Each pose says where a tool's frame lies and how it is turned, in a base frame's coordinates. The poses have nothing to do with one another.
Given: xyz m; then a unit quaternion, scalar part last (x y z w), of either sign.
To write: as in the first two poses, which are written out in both.
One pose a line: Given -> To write
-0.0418, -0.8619, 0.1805, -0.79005, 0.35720, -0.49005, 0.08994 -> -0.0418, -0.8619, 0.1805, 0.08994, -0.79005, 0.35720, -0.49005
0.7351, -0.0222, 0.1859, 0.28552, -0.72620, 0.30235, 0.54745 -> 0.7351, -0.0222, 0.1859, 0.54745, 0.28552, -0.72620, 0.30235
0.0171, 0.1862, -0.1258, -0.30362, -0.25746, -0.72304, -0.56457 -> 0.0171, 0.1862, -0.1258, 0.56457, 0.30362, 0.25746, 0.72304
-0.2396, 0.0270, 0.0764, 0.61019, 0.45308, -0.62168, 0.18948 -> -0.2396, 0.0270, 0.0764, 0.18948, 0.61019, 0.45308, -0.62168
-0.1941, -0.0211, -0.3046, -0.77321, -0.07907, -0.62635, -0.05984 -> -0.1941, -0.0211, -0.3046, 0.05984, 0.77321, 0.07907, 0.62635
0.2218, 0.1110, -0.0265, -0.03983, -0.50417, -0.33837, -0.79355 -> 0.2218, 0.1110, -0.0265, 0.79355, 0.03983, 0.50417, 0.33837
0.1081, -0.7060, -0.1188, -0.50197, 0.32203, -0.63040, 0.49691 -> 0.1081, -0.7060, -0.1188, 0.49691, -0.50197, 0.32203, -0.63040
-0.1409, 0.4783, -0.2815, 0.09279, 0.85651, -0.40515, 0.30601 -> -0.1409, 0.4783, -0.2815, 0.30601, 0.09279, 0.85651, -0.40515
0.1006, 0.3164, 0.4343, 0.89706, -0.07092, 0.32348, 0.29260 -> 0.1006, 0.3164, 0.4343, 0.29260, 0.89706, -0.07092, 0.32348
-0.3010, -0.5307, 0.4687, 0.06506, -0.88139, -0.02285, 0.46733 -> -0.3010, -0.5307, 0.4687, 0.46733, 0.06506, -0.88139, -0.02285
